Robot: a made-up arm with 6 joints.
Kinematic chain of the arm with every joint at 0, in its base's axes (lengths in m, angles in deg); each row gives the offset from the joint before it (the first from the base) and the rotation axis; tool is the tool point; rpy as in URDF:
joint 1: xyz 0 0.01 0.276 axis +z
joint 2: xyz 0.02 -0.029 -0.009 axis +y
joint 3: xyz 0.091 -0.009 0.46 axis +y
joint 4: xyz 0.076 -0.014 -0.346 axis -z
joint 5: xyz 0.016 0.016 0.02 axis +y
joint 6: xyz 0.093 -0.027 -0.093 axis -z
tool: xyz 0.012 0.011 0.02 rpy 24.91 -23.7 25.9
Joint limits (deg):
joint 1: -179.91..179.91
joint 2: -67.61..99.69
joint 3: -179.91..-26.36
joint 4: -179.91..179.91
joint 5: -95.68..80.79
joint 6: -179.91..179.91
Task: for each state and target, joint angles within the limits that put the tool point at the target. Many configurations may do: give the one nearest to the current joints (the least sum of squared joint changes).
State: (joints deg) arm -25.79 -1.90 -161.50 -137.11 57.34 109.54
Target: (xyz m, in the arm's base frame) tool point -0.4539 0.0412 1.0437
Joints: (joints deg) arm -8.67 -31.63 -178.48 -135.77 64.01 110.20
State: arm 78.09 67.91 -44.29 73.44 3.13 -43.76
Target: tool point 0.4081 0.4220 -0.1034
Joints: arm 60.31 73.55 -66.96 68.67 2.00 -42.64
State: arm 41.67 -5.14 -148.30 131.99 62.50 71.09
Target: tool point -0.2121 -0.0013 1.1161
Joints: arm 0.73 -42.90 -124.72 125.96 80.79 76.67
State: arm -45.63 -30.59 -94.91 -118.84 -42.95 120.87
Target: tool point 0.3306 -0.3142 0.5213
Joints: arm -52.97 9.91 -64.62 -131.26 -37.39 120.44
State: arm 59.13 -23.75 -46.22 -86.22 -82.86 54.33
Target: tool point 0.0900 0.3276 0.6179
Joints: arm 63.79 -1.99 -40.07 -87.34 -76.55 54.35
